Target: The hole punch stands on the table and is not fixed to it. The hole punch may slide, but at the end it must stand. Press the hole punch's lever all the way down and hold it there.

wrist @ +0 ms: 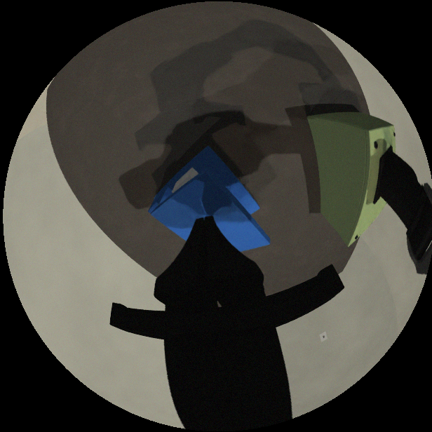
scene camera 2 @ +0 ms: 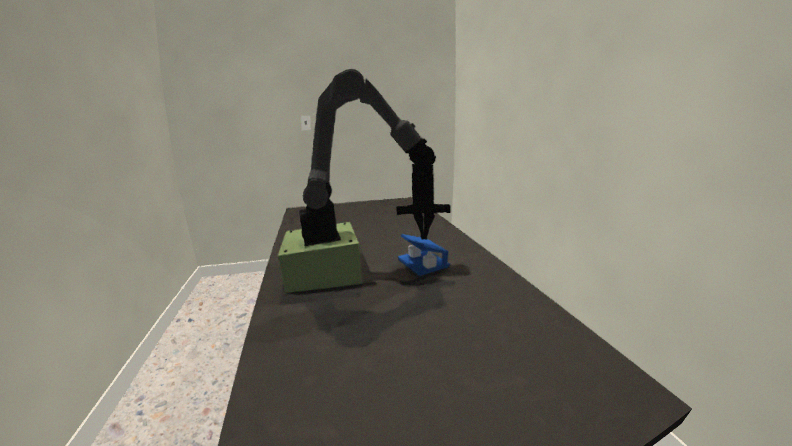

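Note:
The blue hole punch [scene camera 2: 437, 267] [wrist: 245, 195] stands upright on the dark table [scene camera 2: 443, 354] [wrist: 100, 100], with whitish parts between its base and its lever. The lever [scene camera 2: 423, 242] [wrist: 175, 210] is raised and slopes, its high end toward the green block in the scene view. My gripper [scene camera 2: 424, 237] [wrist: 206, 225] is shut with its fingertips together and nothing between them. It points straight down, its tips at or just above the lever's top face; whether they touch is hard to tell. In the wrist view the fingers hide part of the lever.
The green block [scene camera 2: 321, 268] [wrist: 342, 160] that carries the arm's base stands beside the hole punch, a stretch of table between them. The table's long edge runs on the hole punch's other side. Walls rise behind the table and to the right.

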